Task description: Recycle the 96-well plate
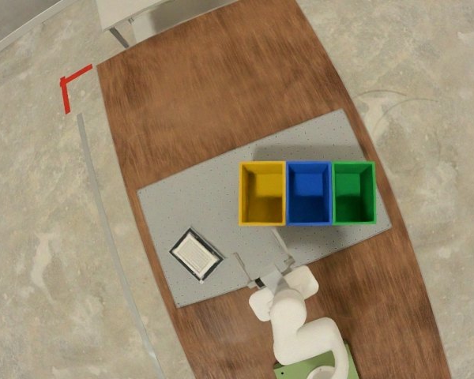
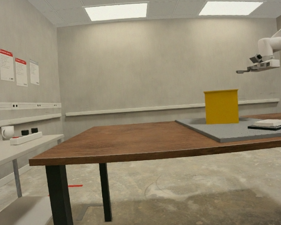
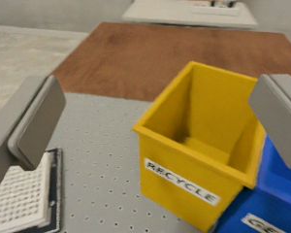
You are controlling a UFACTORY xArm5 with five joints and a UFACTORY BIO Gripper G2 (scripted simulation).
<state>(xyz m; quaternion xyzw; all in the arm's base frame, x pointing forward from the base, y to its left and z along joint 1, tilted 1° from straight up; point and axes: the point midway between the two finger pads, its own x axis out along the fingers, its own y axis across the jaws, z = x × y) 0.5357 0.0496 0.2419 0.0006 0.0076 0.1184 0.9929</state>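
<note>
Now: hand 3 cm short of the white 96-well plate, 23 cm to the right of it and 26 cm above it. The rest, counted from my hand: green bin (5 cm ahead, 30 cm to the right, 19 cm below); blue bin (10 cm ahead, 18 cm to the right, 19 cm below); yellow bin (14 cm ahead, 5 cm to the right, 19 cm below).
</note>
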